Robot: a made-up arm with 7 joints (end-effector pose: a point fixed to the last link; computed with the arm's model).
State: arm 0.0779 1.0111 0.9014 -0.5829 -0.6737 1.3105 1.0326
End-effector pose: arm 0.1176 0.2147 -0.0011 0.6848 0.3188 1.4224
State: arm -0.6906 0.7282 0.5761 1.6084 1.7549 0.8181 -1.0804
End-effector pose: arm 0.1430 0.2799 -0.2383 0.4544 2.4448 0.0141
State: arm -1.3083 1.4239 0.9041 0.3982 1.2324 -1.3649 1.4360
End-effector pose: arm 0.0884 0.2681 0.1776 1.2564 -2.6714 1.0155
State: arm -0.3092 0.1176 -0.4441 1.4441 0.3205 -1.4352 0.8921
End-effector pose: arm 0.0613 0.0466 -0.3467 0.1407 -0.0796 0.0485
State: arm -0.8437 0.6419 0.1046 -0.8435 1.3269 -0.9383 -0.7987
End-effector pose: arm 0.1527 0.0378 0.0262 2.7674 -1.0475 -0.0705
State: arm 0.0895 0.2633 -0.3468 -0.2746 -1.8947 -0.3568 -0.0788
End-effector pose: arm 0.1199 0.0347 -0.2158 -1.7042 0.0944 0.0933
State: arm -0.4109 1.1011 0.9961 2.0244 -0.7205 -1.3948 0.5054
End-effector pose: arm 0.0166 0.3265 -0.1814 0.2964 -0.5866 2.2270
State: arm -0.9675 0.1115 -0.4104 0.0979 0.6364 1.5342 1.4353
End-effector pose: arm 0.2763 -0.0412 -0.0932 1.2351 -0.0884 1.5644
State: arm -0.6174 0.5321 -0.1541 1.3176 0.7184 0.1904 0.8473
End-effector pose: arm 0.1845 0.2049 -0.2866 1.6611 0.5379 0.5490
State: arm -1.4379 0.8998 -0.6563 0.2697 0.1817 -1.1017 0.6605
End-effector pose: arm 0.2883 0.0442 0.0519 0.5231 -1.8358 -0.4894
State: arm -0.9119 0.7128 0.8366 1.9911 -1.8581 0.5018 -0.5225
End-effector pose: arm 0.1997 0.1957 -0.2591 -2.2494 -0.3705 0.6551
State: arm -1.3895 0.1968 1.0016 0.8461 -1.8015 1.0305 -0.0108
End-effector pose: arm 0.3518 0.0905 -0.0392 -2.0347 -0.0795 -1.1071
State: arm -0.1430 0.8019 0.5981 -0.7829 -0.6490 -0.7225 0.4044
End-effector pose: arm 0.1095 0.1399 0.0114 -0.0226 -1.5792 0.0513
